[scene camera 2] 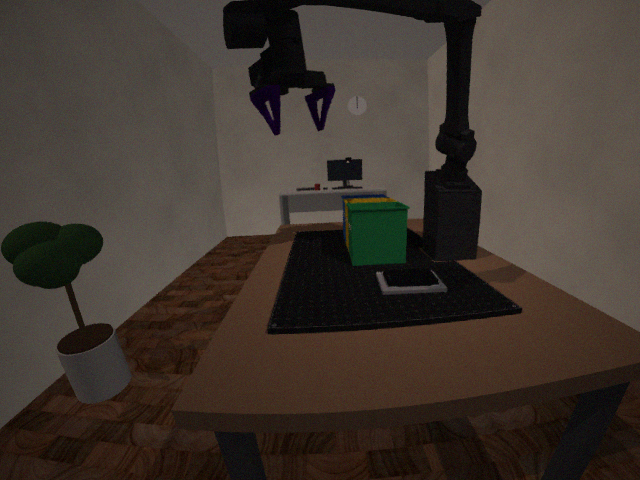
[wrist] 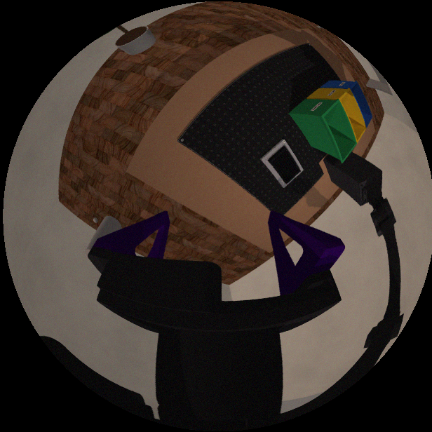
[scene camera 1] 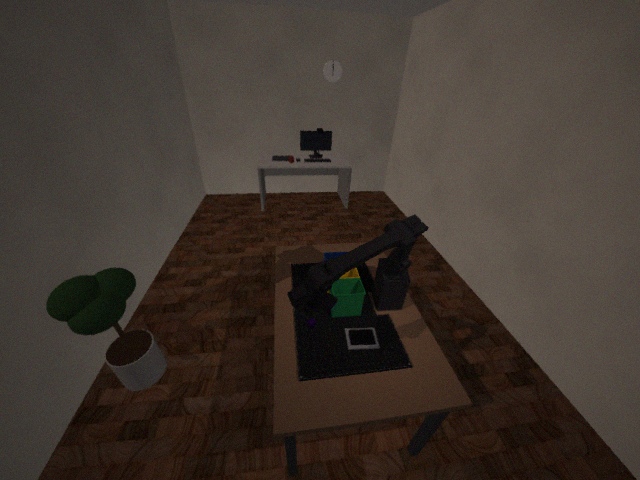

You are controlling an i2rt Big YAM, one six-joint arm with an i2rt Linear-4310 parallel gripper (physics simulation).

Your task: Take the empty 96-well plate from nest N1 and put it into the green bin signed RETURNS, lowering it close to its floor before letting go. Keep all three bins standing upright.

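Places are measured from the arm's base along level axes (x ahead, y left, z up), in millimetres.
Pixels of known places: gripper, between the fingertips: (scene camera 2: 300, 132) (scene camera 1: 319, 318); arm's base, origin of its link: (scene camera 2: 451, 180) (scene camera 1: 394, 270).
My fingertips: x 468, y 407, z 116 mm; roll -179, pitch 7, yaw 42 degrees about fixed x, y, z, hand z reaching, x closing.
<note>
Ahead of a thing's pixels: the offset from my fingertips to its top centre. Level surfaces: height alone.
The nest @(153 mm right, 250 mm back, 351 mm down) (scene camera 1: 362, 347) (scene camera 2: 413, 290) (wrist: 274, 172), a low light-grey frame, lies on the black perforated board. A black shape @(153 mm right, 250 mm back, 340 mm down) (scene camera 1: 362, 337) (scene camera 2: 410, 277) (wrist: 284, 165) fills it and looks slightly raised in scene camera 2, like a dark plate; its wells cannot be made out. The green bin @(368 mm right, 196 mm back, 186 mm down) (scene camera 1: 347, 304) (scene camera 2: 377, 237) (wrist: 320, 127) stands upright behind the nest, with a small unreadable sign. The yellow bin @(499 mm right, 194 mm back, 186 mm down) (scene camera 1: 353, 272) (wrist: 354, 115) and blue bin @(630 mm right, 192 mm back, 186 mm down) (scene camera 1: 336, 255) (wrist: 364, 102) stand upright behind it. My gripper (scene camera 2: 298, 131) (wrist: 218, 216) is open and empty, high above the board, left of the nest and bins in scene camera 2.
The arm's base (scene camera 1: 392, 289) (scene camera 2: 451, 222) stands right of the bins. The black board @(366 mm down) (scene camera 1: 330, 361) (scene camera 2: 320, 304) (wrist: 215, 135) lies on the brown table @(379 mm down) (scene camera 1: 361, 403) (scene camera 2: 361, 361). A potted plant (scene camera 1: 136, 361) (scene camera 2: 95, 361) stands on the floor to the left.
</note>
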